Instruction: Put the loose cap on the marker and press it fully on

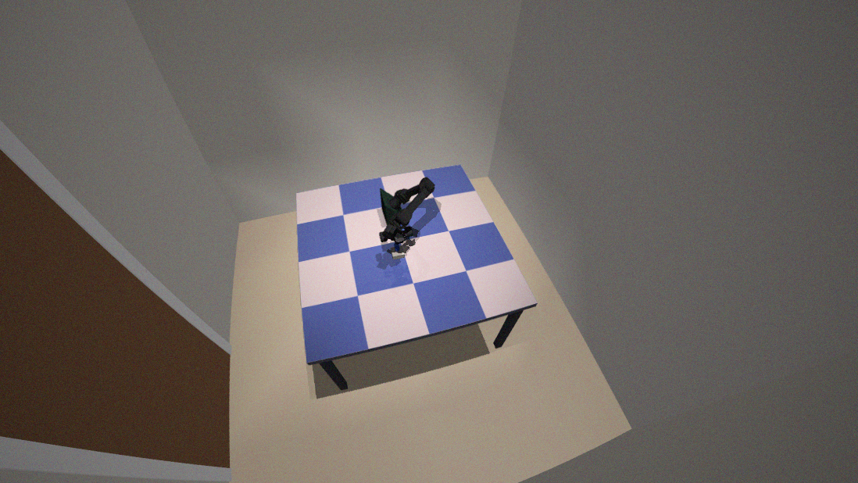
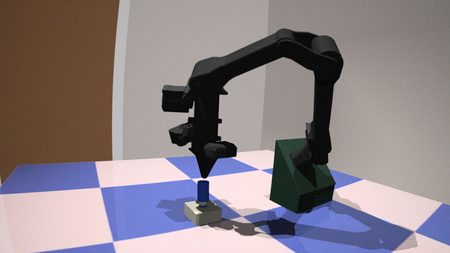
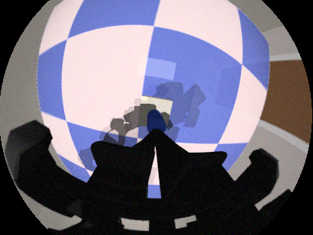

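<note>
Right now the blue cap is 30 mm below my gripper tip.
</note>
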